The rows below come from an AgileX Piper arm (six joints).
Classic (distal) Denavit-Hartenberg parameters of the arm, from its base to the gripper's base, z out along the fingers. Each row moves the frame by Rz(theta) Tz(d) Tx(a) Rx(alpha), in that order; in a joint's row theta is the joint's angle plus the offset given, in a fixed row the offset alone. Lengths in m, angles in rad.
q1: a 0; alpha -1.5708; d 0.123; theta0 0
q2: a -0.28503; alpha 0; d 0; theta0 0.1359
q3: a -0.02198; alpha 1.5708; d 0; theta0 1.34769
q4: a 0; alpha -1.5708; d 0.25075; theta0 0
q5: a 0; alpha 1.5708; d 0; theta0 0
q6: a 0; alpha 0; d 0.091; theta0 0
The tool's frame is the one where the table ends.
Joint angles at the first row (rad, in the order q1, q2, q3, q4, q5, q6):
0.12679 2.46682 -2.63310 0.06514 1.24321 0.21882
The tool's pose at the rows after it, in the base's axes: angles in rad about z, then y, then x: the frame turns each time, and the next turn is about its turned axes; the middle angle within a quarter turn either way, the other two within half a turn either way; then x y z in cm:
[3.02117, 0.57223, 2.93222, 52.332, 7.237, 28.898]
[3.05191, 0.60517, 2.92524, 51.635, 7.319, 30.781]
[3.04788, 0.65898, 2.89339, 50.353, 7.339, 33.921]
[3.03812, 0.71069, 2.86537, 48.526, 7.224, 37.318]
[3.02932, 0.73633, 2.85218, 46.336, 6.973, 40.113]
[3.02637, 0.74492, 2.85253, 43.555, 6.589, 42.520]
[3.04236, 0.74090, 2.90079, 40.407, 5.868, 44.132]
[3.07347, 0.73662, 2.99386, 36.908, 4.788, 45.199]
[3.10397, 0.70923, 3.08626, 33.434, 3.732, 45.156]
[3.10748, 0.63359, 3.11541, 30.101, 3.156, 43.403]
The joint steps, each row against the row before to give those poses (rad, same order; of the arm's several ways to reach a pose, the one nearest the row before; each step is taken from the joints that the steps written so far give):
-0.00195 -0.01915 -0.00510 0.01193 0.00480 -0.03717
0.00001 -0.03623 0.00011 0.01935 0.00562 -0.03507
0.00001 -0.06283 0.00366 0.02072 0.00210 -0.00966
0.00000 -0.08444 0.02969 0.01322 -0.00004 -0.00377
-0.00001 -0.09931 0.07019 0.00271 0.00166 0.00197
0.00001 -0.12308 0.11450 -0.00407 0.00005 0.00196
-0.00001 -0.13538 0.14743 -0.03756 0.00003 0.00000
-0.00001 -0.14152 0.15807 -0.07353 0.00190 -0.00001
0.00001 -0.13679 0.17416 -0.07106 0.00187 0.00236
0.00001 -0.13002 0.20892 -0.01813 0.00003 0.01055

